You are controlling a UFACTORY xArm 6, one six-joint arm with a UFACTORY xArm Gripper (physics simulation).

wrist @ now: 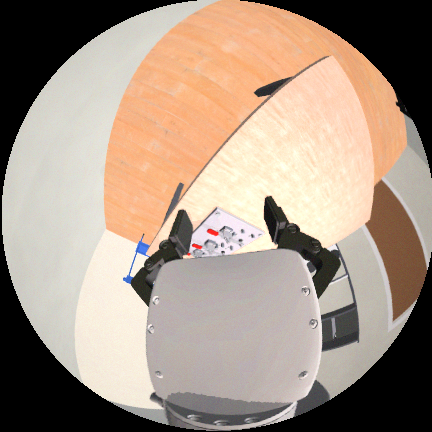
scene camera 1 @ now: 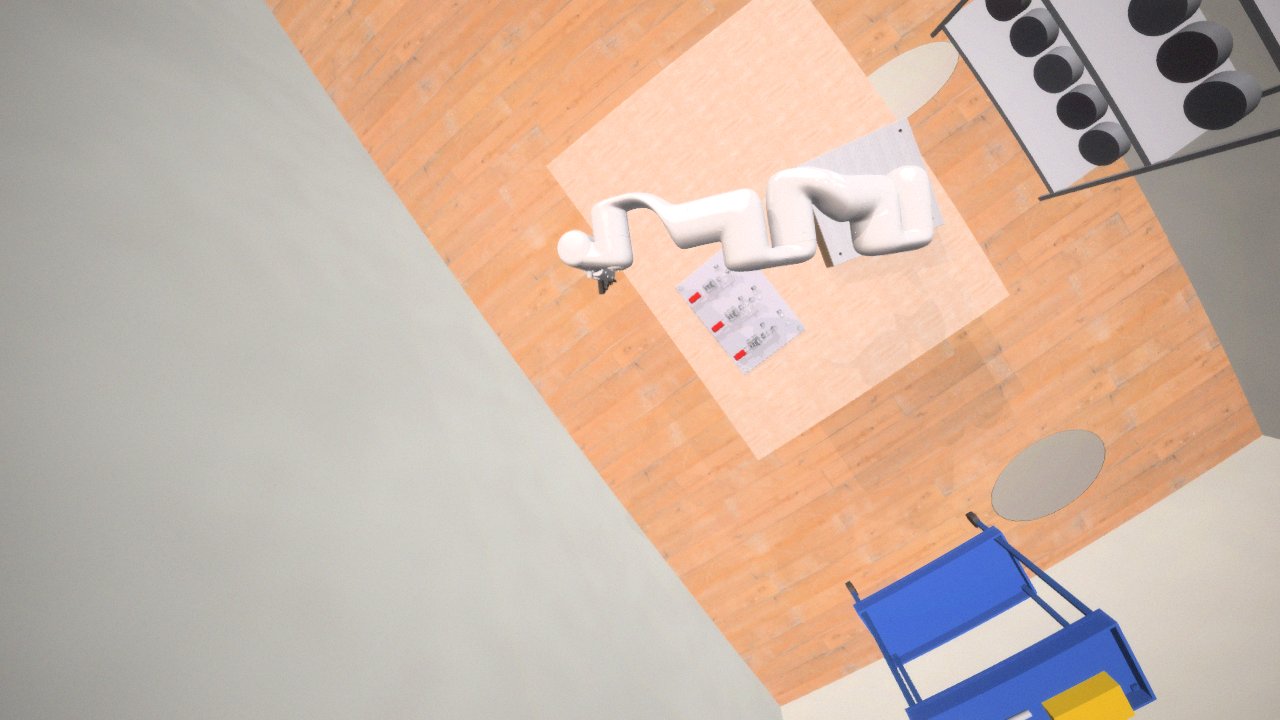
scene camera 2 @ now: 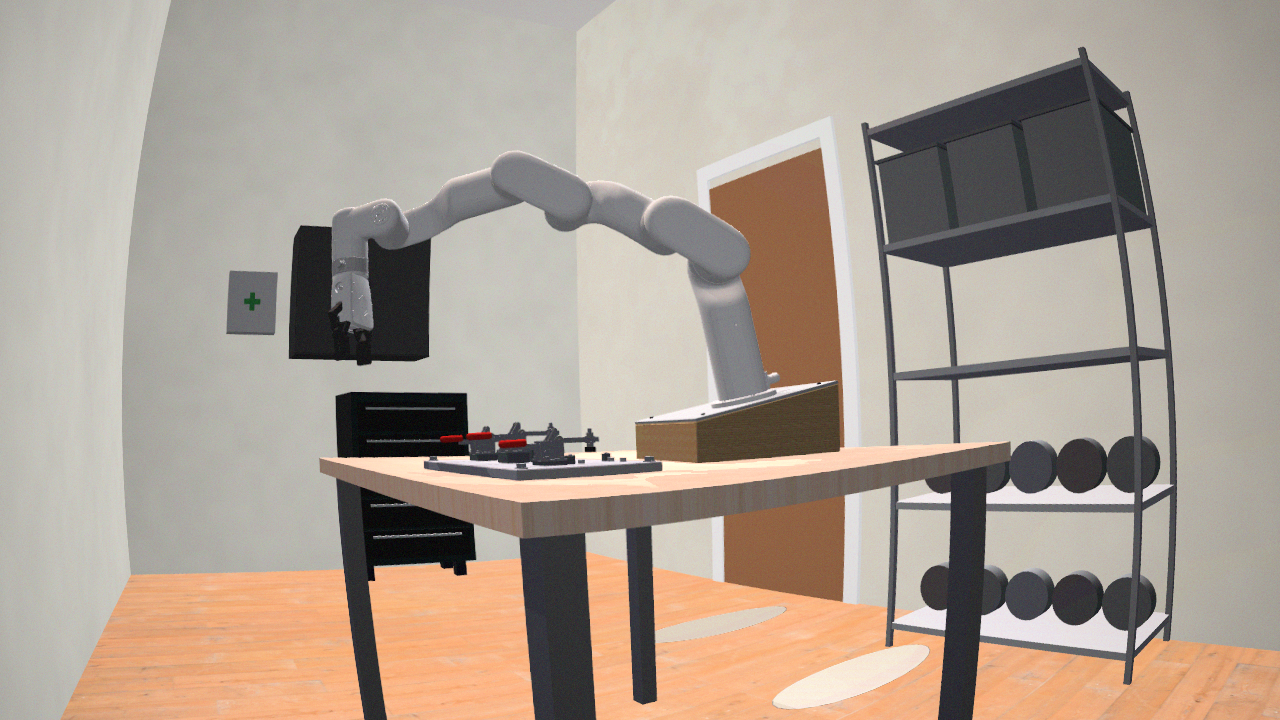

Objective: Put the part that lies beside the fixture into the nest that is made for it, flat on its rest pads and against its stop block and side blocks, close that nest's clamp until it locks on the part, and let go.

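Frame: origin at the arm's base, x ahead, y left, z up, level; millimetres.
Where they show: gripper, between the fingertips: (wrist: 225,211) (scene camera 2: 353,362); arm's base, origin of its link: (scene camera 2: 744,401).
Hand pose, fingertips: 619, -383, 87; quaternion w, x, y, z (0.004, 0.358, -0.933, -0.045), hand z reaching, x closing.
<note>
Things, the pixels of their centre, and the offset from my fingertips, as dx, dy, dz. "pt": a spot on its surface instead.
- light grey plate, middle of its body: (scene camera 2: 531,466) (scene camera 1: 739,307) (wrist: 215,241) -177, +335, -183
- handle, a spot on its surface: (scene camera 2: 512,443) (scene camera 1: 740,358) pt -74, +447, -144
The fixture, a light grey plate (scene camera 1: 707,311) (scene camera 2: 572,472) (wrist: 212,224), lies on the table. It carries three grey toggle clamps with red handles, one handle (scene camera 1: 739,355) (scene camera 2: 512,443) (wrist: 212,232) at an end of the row. Small dark blocks stand on the plate; which nest fits the part cannot be told. My gripper (scene camera 1: 606,288) (scene camera 2: 351,356) (wrist: 225,211) is open and empty, pointing down, high above table level. In scene camera 1 it appears past the table's edge, to the left of the fixture. The loose part cannot be made out in any view; a finger may hide it in the wrist view.
The table (scene camera 1: 760,420) (scene camera 2: 805,483) (wrist: 310,150) also bears the arm's wedge-shaped base (scene camera 1: 863,147) (scene camera 2: 760,434). A black drawer cabinet (scene camera 2: 416,422) and a shelf rack (scene camera 2: 886,295) stand on the floor. A blue cart (scene camera 1: 939,595) stands away from the table.
</note>
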